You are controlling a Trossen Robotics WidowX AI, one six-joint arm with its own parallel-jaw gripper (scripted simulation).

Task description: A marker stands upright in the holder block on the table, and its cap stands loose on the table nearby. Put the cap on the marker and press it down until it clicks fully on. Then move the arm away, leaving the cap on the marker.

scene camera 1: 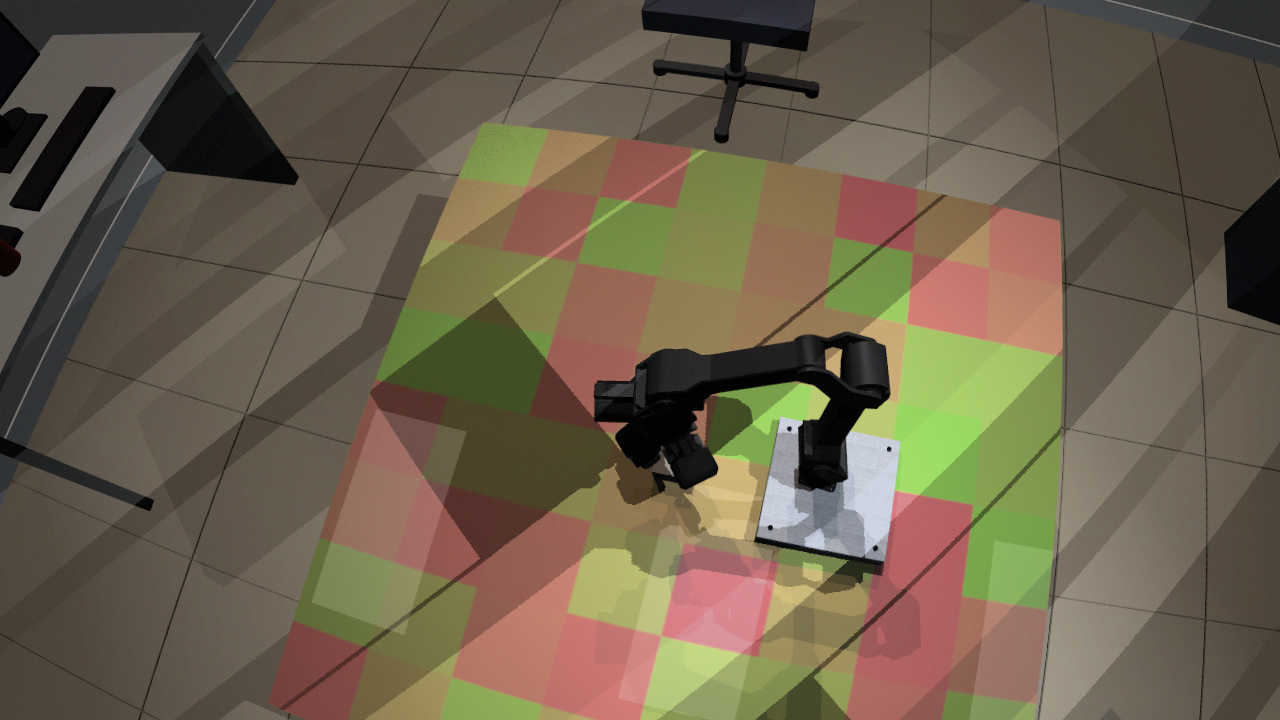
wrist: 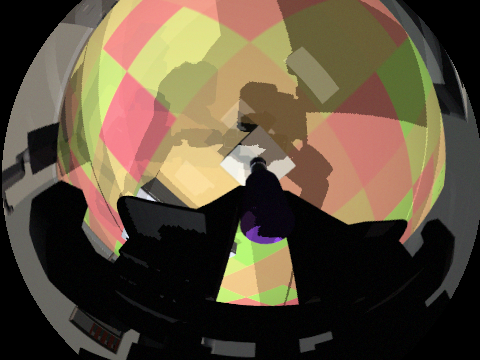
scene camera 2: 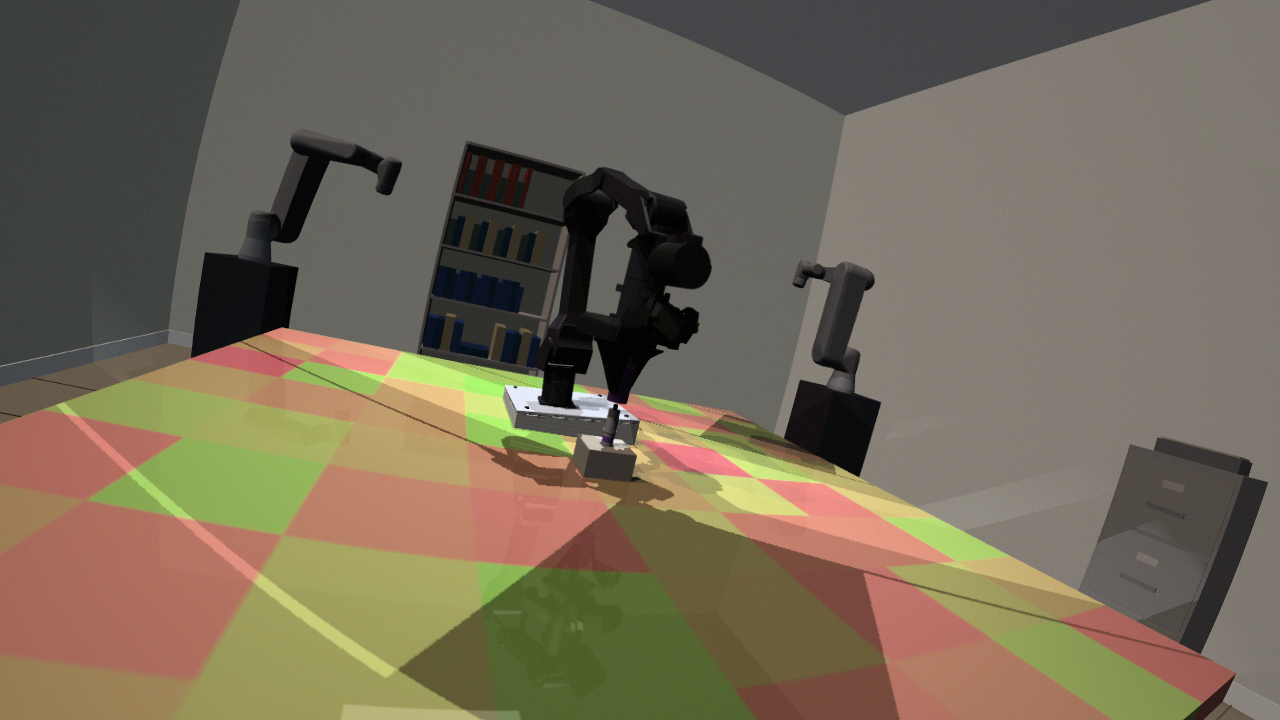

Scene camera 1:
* my gripper: 674,442
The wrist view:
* my gripper: 263,193
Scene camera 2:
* my gripper: 618,392
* grey holder block: 592,464
